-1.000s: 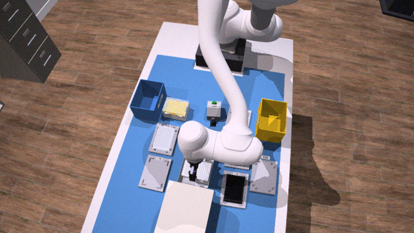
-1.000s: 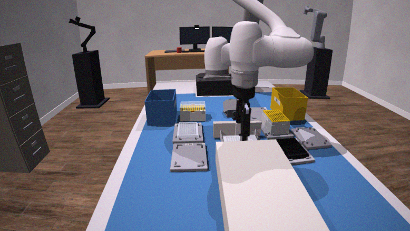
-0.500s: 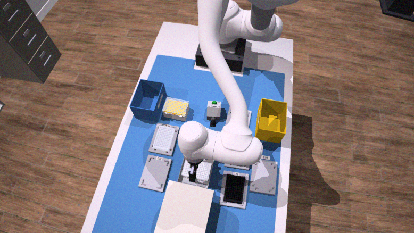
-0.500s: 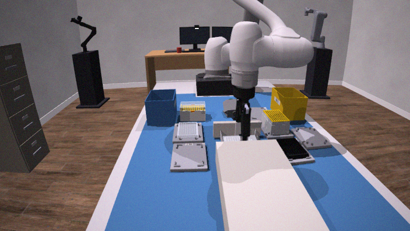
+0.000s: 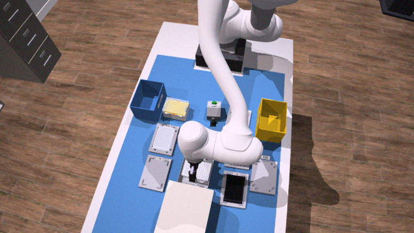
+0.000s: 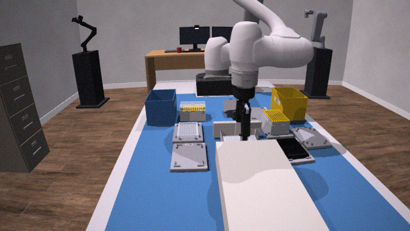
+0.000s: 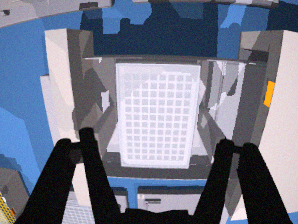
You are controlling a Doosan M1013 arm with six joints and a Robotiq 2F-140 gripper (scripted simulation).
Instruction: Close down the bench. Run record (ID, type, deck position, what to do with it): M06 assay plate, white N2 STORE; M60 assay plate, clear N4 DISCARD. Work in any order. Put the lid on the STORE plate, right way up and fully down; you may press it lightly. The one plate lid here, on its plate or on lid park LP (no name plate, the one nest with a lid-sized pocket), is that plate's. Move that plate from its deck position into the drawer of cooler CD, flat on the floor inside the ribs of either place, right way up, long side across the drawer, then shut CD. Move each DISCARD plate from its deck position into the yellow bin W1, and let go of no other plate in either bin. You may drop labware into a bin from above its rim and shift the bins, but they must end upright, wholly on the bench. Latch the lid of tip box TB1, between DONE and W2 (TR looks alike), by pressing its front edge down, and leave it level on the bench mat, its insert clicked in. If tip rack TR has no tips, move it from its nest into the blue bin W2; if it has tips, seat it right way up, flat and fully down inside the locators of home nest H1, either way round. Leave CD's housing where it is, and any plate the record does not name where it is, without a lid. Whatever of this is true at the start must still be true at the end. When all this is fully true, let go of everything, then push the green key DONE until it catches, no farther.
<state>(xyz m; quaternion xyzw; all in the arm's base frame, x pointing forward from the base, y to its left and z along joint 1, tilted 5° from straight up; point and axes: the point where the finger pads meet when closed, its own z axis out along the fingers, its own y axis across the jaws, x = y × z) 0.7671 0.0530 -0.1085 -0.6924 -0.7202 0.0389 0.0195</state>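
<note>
My gripper is now 10 mm above the clear plate lid. The rest, counted from my hand: white plate M06: 20 mm below; cooler CD: 170 mm ahead, 10 mm to the left, 10 mm below; cooler CD's drawer: 40 mm ahead, 20 mm below.
</note>
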